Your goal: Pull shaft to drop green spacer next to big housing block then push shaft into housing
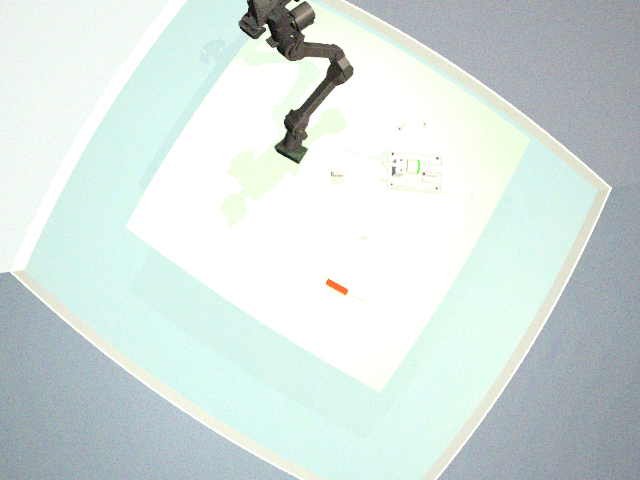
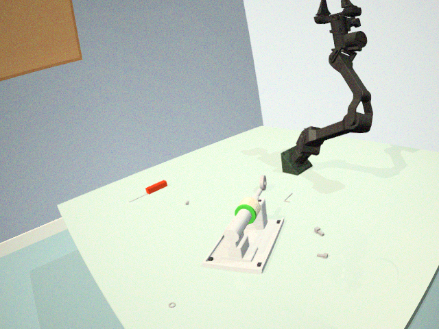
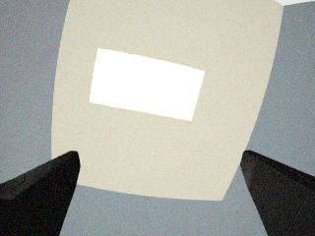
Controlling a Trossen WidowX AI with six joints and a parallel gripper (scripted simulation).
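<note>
Now: gripper tip 53 cm short of the shaft, 5 cm to the right of it and 58 cm above it. From my gripper tip the other things lie so: green spacer (56 cm ahead, 7 cm to the left, 58 cm below); then cream spacer (53 cm ahead, 5 cm to the left, 58 cm below).
</note>
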